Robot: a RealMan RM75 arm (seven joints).
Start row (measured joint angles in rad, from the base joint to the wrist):
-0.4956 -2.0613 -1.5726 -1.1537 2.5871 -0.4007 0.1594
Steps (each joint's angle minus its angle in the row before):
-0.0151 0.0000 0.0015 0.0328 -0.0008 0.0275 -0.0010
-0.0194 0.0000 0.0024 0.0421 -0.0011 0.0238 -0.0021
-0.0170 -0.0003 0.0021 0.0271 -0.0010 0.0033 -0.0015
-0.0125 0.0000 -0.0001 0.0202 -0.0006 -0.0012 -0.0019
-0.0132 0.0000 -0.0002 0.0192 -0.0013 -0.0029 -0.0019
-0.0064 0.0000 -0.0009 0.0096 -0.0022 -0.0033 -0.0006
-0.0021 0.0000 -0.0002 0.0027 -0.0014 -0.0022 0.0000
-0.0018 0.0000 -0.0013 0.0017 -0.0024 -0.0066 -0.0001
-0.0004 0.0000 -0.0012 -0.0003 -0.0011 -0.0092 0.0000
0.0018 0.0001 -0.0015 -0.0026 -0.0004 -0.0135 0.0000
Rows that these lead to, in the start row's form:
-0.5107 -2.0613 -1.5711 -1.1209 2.5863 -0.3732 0.1584
-0.5301 -2.0613 -1.5687 -1.0788 2.5852 -0.3494 0.1563
-0.5471 -2.0616 -1.5666 -1.0517 2.5842 -0.3461 0.1548
-0.5596 -2.0616 -1.5667 -1.0315 2.5836 -0.3473 0.1529
-0.5728 -2.0616 -1.5669 -1.0123 2.5823 -0.3502 0.1510
-0.5792 -2.0616 -1.5678 -1.0027 2.5801 -0.3535 0.1504
-0.5813 -2.0616 -1.5680 -1.0000 2.5787 -0.3557 0.1504
-0.5831 -2.0616 -1.5693 -0.9983 2.5763 -0.3623 0.1503
-0.5835 -2.0616 -1.5705 -0.9986 2.5752 -0.3715 0.1503
-0.5817 -2.0615 -1.5720 -1.0012 2.5748 -0.3850 0.1503

